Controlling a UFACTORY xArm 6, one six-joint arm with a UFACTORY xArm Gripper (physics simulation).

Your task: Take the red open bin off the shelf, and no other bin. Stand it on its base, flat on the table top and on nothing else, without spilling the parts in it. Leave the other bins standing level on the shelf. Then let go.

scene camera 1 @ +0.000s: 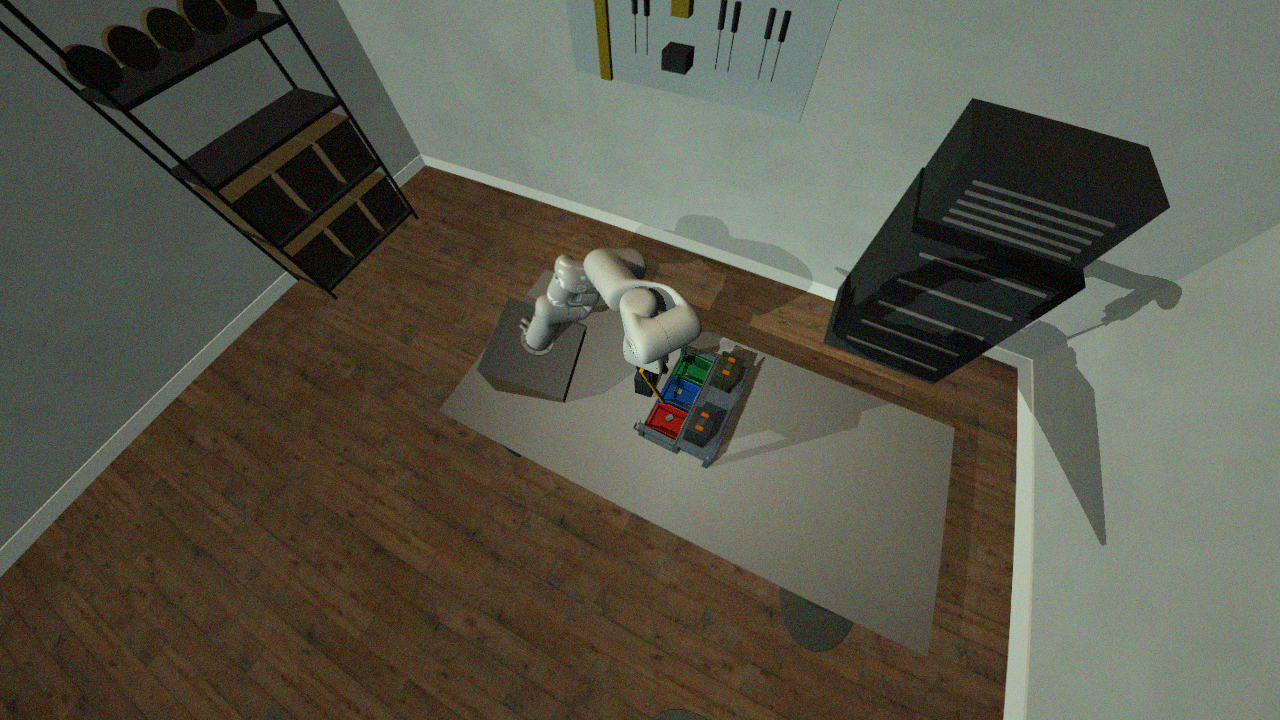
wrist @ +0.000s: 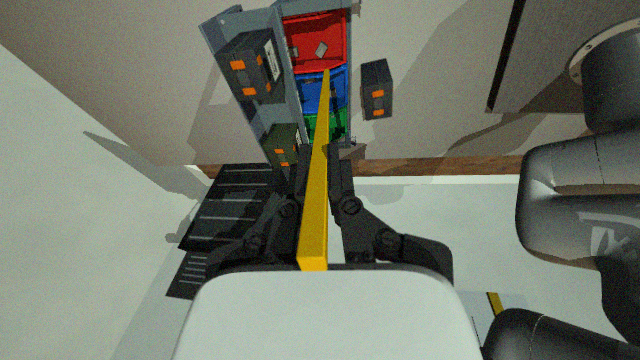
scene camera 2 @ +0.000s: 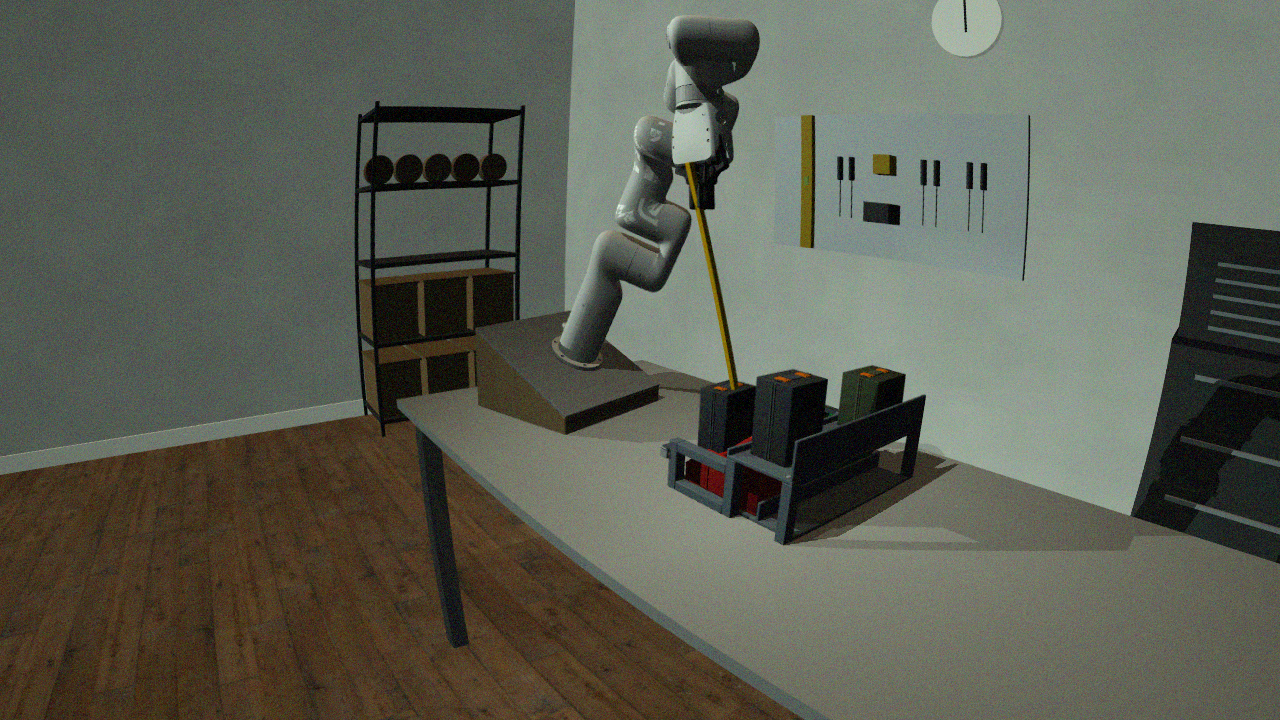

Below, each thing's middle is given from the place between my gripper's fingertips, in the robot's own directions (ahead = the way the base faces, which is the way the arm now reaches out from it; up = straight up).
Right now the yellow bar [wrist: 312, 252] is 1 cm ahead of my hand, 2 cm to the left of it and 11 cm below it. The rest, counted from my hand: red bin [scene camera 1: 656, 421]: 6 cm ahead, 6 cm to the left, 42 cm below; then green bin [scene camera 1: 697, 368]: 2 cm ahead, 28 cm to the left, 42 cm below; then blue bin [scene camera 1: 690, 390]: 4 cm ahead, 17 cm to the left, 42 cm below.
